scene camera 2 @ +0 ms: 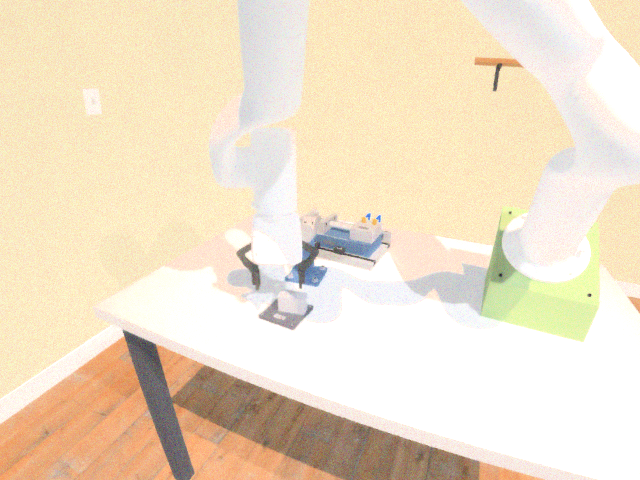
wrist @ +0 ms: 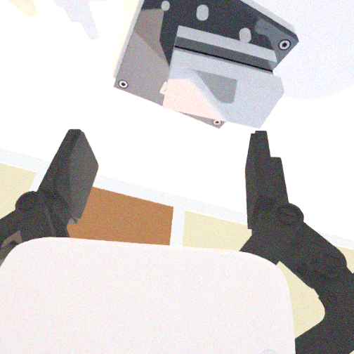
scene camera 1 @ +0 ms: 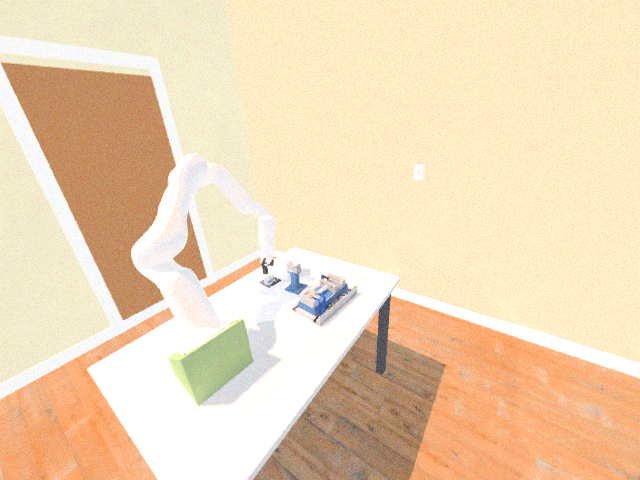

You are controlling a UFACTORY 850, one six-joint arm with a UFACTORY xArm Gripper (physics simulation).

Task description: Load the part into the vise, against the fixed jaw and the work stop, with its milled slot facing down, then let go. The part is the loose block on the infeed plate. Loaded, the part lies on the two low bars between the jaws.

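Observation:
The part (scene camera 1: pixel 269 279) (scene camera 2: pixel 293 303) (wrist: pixel 252 97) is a pale grey block on the dark infeed plate (scene camera 2: pixel 272 318) (wrist: pixel 137 67). In the wrist view a dark band with a black line runs along its upper side; I cannot tell whether this is the milled slot. My gripper (scene camera 1: pixel 267 267) (scene camera 2: pixel 279 286) (wrist: pixel 166 147) is open and empty, its fingertips above the part and off to one side. The vise (scene camera 1: pixel 323 298) (scene camera 2: pixel 345 243) has a blue body and pale jaws and stands farther along the table. Its bars and work stop are too small to tell.
A blue stand (scene camera 1: pixel 295 280) (scene camera 2: pixel 316 276) with a pale head stands between the infeed plate and the vise. A pale rail frame (scene camera 1: pixel 338 308) (scene camera 2: pixel 356 261) surrounds the vise. The green robot base block (scene camera 1: pixel 219 364) (scene camera 2: pixel 542 310) stands at the table's other end.

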